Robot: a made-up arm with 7 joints.
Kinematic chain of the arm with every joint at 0, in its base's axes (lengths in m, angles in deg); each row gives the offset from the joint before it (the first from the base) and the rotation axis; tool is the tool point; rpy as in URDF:
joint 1: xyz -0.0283 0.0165 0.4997 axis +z
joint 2: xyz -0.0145 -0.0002 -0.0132 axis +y
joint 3: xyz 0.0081 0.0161 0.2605 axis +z
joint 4: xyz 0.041 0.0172 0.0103 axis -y
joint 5: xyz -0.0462 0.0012 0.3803 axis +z
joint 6: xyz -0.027 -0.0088 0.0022 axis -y
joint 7: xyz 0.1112 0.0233 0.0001 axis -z
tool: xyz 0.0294 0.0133 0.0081 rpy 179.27 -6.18 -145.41
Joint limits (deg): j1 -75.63..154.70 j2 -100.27..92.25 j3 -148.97..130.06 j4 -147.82..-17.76 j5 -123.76..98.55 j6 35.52..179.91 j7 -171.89..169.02
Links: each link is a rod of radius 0.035 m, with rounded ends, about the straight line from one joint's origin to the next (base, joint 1, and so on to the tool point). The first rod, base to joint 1, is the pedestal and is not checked.
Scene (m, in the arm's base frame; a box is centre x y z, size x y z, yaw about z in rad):
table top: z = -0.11
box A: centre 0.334 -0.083 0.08 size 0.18 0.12 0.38 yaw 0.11
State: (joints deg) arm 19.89 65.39 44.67 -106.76 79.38 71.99 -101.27
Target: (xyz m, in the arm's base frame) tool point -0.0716 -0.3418 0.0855
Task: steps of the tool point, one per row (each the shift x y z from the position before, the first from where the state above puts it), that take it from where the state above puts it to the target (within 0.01 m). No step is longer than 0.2 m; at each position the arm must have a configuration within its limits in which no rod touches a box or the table.
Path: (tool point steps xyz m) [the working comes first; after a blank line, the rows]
Joints at the target: -34.72 89.26 -39.28 -111.76 86.04 87.17 -96.28
Straight joint move there: touches box A.

1: 0.0345 -0.1388 -0.1233
2: -0.0246 -0.1562 -0.0816
3: -0.0762 -0.1456 -0.0320
4: -0.0041 -0.1496 -0.0089
5: -0.0569 -0.1414 0.0255
6: -0.0968 -0.1120 0.0588

